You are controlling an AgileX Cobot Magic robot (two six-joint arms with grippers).
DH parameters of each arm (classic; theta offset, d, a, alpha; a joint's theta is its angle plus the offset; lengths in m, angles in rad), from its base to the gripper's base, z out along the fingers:
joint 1: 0 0.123 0 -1.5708
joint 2: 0.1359 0 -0.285 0
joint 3: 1.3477 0 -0.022 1.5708
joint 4: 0 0.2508 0 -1.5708
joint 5: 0 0 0.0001 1.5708
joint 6: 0 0.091 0 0
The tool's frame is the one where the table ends.
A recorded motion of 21 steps. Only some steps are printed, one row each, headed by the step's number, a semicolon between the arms.
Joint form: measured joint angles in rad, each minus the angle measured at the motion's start. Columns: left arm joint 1, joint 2, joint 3, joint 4, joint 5, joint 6; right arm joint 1, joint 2, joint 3, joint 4, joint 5, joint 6.
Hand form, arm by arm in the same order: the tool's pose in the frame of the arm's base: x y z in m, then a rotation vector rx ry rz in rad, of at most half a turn. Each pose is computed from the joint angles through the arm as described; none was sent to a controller.
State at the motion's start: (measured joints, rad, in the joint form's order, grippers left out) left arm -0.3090 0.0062 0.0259 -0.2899 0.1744 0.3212; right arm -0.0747 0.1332 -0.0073 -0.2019 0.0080 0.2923
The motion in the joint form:
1: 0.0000 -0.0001 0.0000 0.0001 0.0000 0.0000; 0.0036 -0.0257 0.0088 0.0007 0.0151 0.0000
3: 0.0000 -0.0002 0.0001 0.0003 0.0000 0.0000; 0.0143 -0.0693 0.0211 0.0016 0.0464 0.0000
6: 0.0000 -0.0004 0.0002 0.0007 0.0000 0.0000; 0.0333 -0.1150 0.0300 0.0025 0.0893 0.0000
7: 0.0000 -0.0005 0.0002 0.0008 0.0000 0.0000; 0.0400 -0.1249 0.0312 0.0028 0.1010 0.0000
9: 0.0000 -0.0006 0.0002 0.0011 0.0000 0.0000; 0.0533 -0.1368 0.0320 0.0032 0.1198 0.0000
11: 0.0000 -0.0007 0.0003 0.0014 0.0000 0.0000; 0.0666 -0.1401 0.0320 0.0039 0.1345 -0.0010
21: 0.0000 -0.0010 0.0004 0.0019 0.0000 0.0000; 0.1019 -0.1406 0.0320 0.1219 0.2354 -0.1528
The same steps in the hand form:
1: 0.0533 -0.0218 0.1889 0.3263 1.6569 -0.2472; 0.0653 -0.0051 0.2041 0.1344 1.6096 0.0118
3: 0.0533 -0.0218 0.1888 0.3264 1.6569 -0.2470; 0.0620 -0.0048 0.1999 0.1315 1.6093 0.0159
6: 0.0533 -0.0218 0.1888 0.3267 1.6567 -0.2466; 0.0586 -0.0042 0.1958 0.1242 1.6152 0.0248
7: 0.0533 -0.0218 0.1888 0.3268 1.6566 -0.2466; 0.0579 -0.0040 0.1949 0.1212 1.6182 0.0285
9: 0.0533 -0.0218 0.1888 0.3270 1.6565 -0.2463; 0.0570 -0.0035 0.1936 0.1143 1.6261 0.0362
11: 0.0533 -0.0217 0.1888 0.3272 1.6564 -0.2460; 0.0567 -0.0030 0.1925 0.1061 1.6379 0.0437
21: 0.0532 -0.0217 0.1888 0.3275 1.6562 -0.2456; 0.0556 -0.0002 0.1832 0.0443 1.7432 0.0485

